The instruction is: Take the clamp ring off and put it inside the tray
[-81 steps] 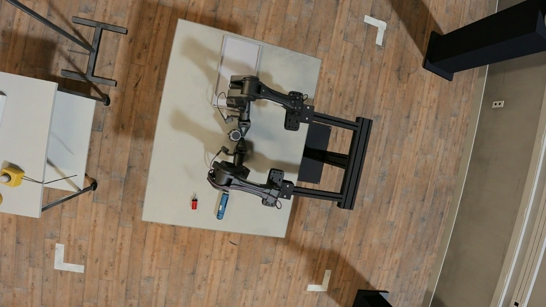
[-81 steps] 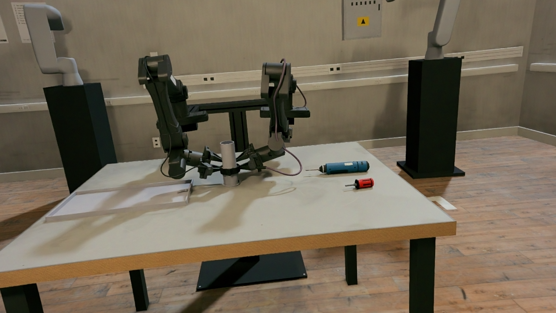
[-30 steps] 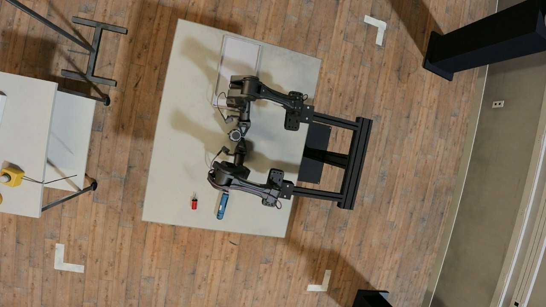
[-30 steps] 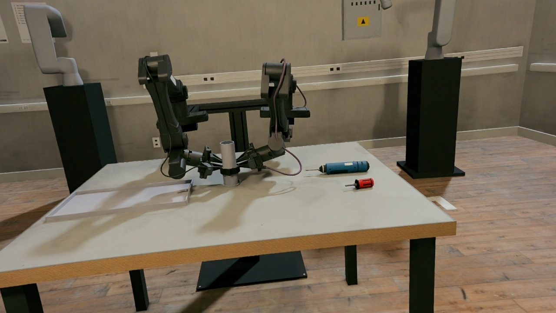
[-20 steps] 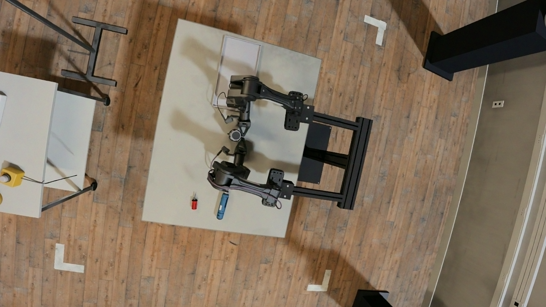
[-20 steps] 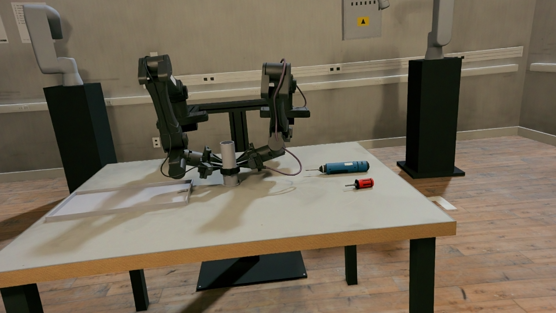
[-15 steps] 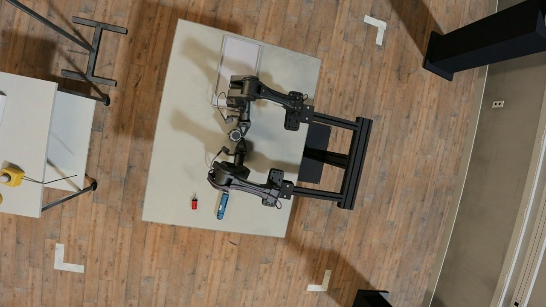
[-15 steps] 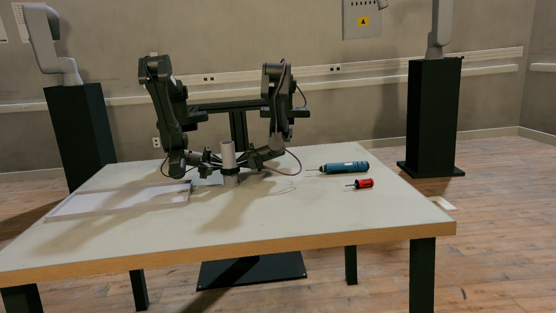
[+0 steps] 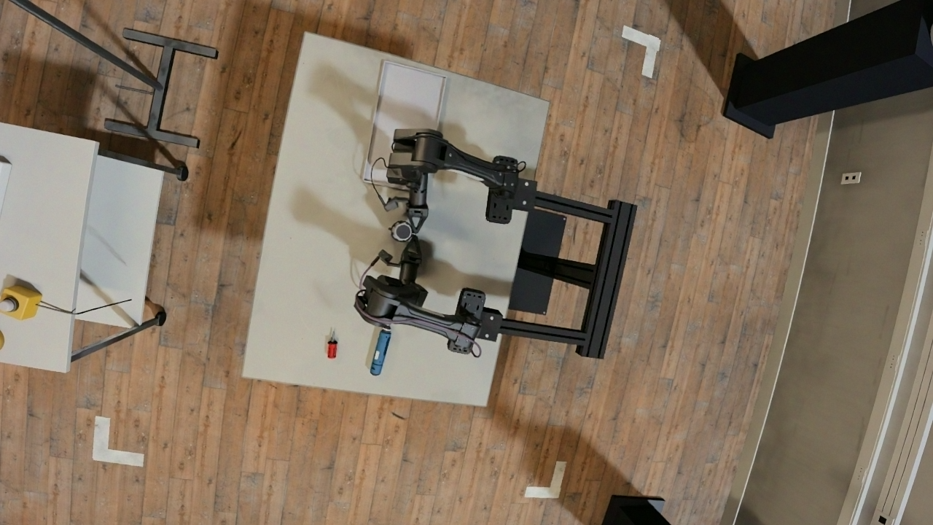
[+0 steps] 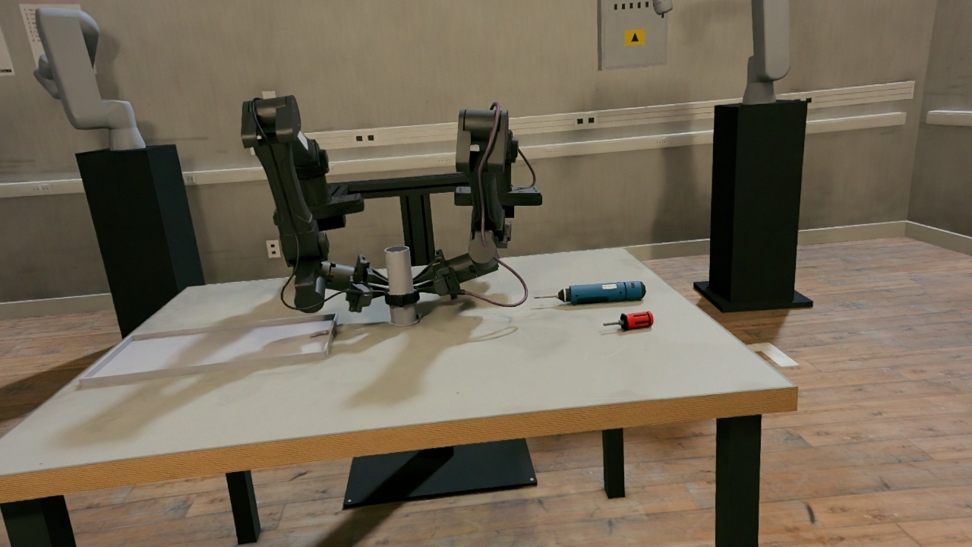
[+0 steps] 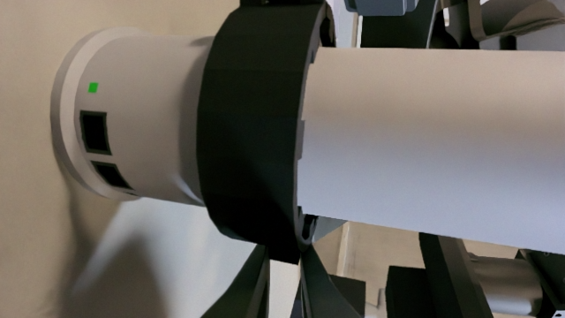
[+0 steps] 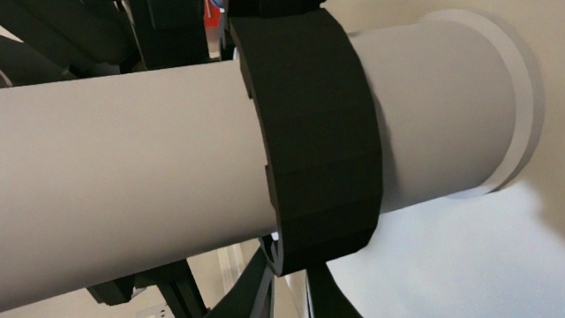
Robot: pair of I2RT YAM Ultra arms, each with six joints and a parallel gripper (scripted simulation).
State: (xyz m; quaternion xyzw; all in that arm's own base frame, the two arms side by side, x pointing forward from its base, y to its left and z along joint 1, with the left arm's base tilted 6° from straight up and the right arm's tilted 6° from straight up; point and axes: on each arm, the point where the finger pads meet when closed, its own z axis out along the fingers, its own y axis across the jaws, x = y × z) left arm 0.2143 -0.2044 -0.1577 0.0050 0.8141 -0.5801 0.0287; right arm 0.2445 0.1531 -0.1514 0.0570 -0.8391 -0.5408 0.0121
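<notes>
My left gripper is now 50 mm short of the black clamp ring and 10 mm to the left of it. Round my left hand: pale link tube (50 mm ahead, 50 mm above, 20 mm to the right); small screw (180 mm to the right, 100 mm ahead, 50 mm below); grey joint module (50 mm ahead, 30 mm below, 20 mm to the right).
Now: the black clamp ring 40 mm ahead of my right hand and 20 mm to the left of it. From my right hand the other things lie so: pale link tube: 50 mm ahead, 50 mm above, 10 mm to the left; then small screw: 150 mm to the right, 100 mm ahead, 50 mm below; then grey joint module: 50 mm ahead, 30 mm below, 10 mm to the left.
</notes>
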